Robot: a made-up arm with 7 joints.
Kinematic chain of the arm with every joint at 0, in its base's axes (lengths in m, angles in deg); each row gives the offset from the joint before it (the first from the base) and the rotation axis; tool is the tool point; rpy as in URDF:
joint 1: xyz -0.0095 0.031 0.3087 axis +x
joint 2: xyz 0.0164 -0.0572 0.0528 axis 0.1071 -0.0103 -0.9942
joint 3: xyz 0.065 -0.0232 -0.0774 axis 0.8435 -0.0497 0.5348
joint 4: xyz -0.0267 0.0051 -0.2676 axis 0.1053 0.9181 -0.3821
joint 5: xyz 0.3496 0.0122 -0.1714 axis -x
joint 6: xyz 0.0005 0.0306 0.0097 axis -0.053 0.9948 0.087
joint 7: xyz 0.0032 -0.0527 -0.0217 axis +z
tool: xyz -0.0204 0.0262 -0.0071 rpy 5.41 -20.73 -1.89
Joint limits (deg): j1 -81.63..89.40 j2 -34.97..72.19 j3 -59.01..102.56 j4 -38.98..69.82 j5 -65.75..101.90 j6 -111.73..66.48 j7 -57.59..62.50
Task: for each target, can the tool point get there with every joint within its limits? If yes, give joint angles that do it. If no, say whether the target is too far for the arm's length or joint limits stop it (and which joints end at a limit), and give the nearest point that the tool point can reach.
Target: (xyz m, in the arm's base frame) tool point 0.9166 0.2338 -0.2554
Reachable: no: too far | nearest point 0.5583 0.1685 -0.0738 | short by 0.407 m
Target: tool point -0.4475 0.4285 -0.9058
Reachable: no: too far | nearest point -0.2318 0.2553 -0.3765 | short by 0.597 m
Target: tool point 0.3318 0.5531 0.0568
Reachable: yes | joints 63.25 -9.55 6.37 15.14 -9.23 -56.66 51.03
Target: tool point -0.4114 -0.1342 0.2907
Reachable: no: joint limits stop it (at a limit: joint 1, joint 2, joint 3, joint 4, joint 5) | nearest point -0.5040 -0.1393 0.1217 | short by 0.193 m
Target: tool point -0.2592 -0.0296 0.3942
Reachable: no: joint limits stop it (at a limit: joint 1, joint 2, joint 3, joint 5, joint 7) | nearest point -0.1944 -0.0959 0.6283 | short by 0.252 m
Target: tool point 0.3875 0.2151 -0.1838
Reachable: yes | joints 31.38 44.01 20.15 17.44 -35.16 -7.00 -29.76
